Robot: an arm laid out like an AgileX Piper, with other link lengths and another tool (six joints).
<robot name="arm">
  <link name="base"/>
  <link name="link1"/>
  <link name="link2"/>
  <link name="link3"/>
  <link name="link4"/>
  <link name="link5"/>
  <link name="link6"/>
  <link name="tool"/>
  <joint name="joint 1" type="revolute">
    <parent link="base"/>
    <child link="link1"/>
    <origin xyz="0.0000 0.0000 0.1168"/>
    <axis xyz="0 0 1"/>
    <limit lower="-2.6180" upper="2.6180"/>
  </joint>
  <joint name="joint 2" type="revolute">
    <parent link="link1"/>
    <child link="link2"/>
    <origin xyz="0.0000 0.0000 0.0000"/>
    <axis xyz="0 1 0"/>
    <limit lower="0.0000" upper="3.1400"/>
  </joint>
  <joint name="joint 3" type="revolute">
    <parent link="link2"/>
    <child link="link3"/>
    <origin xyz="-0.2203 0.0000 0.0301"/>
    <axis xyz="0 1 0"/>
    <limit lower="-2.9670" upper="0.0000"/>
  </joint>
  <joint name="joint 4" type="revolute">
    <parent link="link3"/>
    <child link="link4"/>
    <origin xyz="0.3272 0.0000 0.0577"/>
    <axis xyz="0.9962 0 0.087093"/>
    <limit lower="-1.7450" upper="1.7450"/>
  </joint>
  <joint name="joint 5" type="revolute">
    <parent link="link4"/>
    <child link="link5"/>
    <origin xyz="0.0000 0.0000 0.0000"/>
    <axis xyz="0 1 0"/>
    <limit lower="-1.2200" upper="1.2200"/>
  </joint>
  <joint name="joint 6" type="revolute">
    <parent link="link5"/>
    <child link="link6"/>
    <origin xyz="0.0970 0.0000 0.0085"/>
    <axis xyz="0.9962 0 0.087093"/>
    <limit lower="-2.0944" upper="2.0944"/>
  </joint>
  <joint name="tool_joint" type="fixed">
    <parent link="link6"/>
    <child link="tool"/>
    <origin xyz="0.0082 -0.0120 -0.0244" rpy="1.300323 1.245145 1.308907"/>
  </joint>
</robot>
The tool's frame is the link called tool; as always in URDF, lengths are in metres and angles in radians.
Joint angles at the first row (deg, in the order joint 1, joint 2, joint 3, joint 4, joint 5, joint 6):
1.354, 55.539, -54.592, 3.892, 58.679, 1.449
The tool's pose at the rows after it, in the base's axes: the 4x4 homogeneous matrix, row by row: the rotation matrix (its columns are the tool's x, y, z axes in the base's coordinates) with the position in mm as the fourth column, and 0 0 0 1 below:
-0.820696, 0.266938, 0.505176, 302.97; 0.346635, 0.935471, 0.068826, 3.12; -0.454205, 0.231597, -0.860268, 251.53; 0, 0, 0, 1
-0.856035, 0.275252, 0.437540, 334.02; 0.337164, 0.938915, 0.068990, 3.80; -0.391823, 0.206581, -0.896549, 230.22; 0, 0, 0, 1
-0.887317, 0.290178, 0.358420, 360.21; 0.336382, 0.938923, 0.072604, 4.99; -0.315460, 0.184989, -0.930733, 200.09; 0, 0, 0, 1
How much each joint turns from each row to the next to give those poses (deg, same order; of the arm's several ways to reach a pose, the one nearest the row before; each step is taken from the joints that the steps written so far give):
0.001, 11.221, -6.119, 0.264, -0.270, -0.120
-0.001, 10.010, -5.470, 0.126, -0.129, -0.605
0.000, 9.510, -4.505, 0.373, -0.049, -0.195

